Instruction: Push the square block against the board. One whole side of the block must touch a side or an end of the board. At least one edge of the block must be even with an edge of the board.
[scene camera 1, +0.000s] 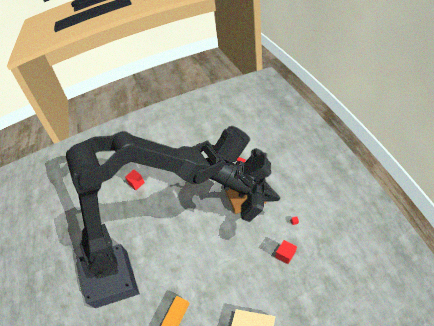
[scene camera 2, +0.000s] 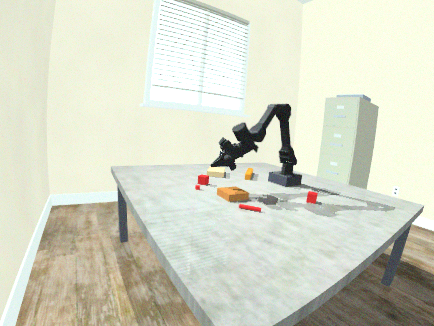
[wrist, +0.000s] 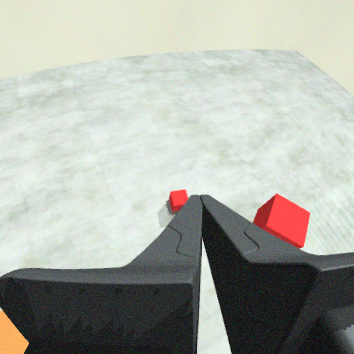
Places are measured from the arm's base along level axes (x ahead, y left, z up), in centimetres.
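Pixels of known places: gripper, fingertip midpoint: (scene camera 1: 279, 199) (scene camera 2: 210, 166) (wrist: 198, 202); arm's base, origin of the base link: (scene camera 1: 105, 265) (scene camera 2: 287, 174).
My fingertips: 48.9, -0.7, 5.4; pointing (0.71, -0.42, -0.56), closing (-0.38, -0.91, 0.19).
Note:
Ahead of a thing's pixels: the offset from my fingertips to its top centre, as dx, dy, dz.
The flat square orange-brown block {-5.2, +11.4, -8.1} (scene camera 1: 236, 200) (scene camera 2: 232, 194) lies on the table. The arm hides part of it in scene view 1, and a corner of it shows at the lower left of the wrist view (wrist: 10, 336). A cream board {-20.3, -30.0, -8.1} (scene camera 1: 253, 318) (scene camera 2: 216, 172) lies farther off, cut by the bottom edge of scene view 1. My gripper (scene camera 1: 278, 198) (scene camera 2: 213, 166) (wrist: 198, 202) is shut with nothing between its fingers. It hangs above the table, its tips beyond the orange-brown block and apart from the cream board. The frames do not show block and board touching.
An orange bar {-39.0, -21.5, -8.0} (scene camera 1: 175, 311) (scene camera 2: 249, 173) lies near the cream board. A small red cube {+4.4, -2.7, -9.5} (scene camera 1: 295, 220) (scene camera 2: 197, 187) (wrist: 179, 200) and a larger one {-2.3, -10.9, -7.1} (scene camera 1: 286, 252) (scene camera 2: 203, 179) (wrist: 286, 220) lie near the gripper. Another red cube {-35.7, +29.3, -7.1} (scene camera 1: 135, 180) (scene camera 2: 312, 197) and a red rod {-3.1, +26.3, -9.7} (scene camera 1: 241, 160) (scene camera 2: 250, 208) lie apart.

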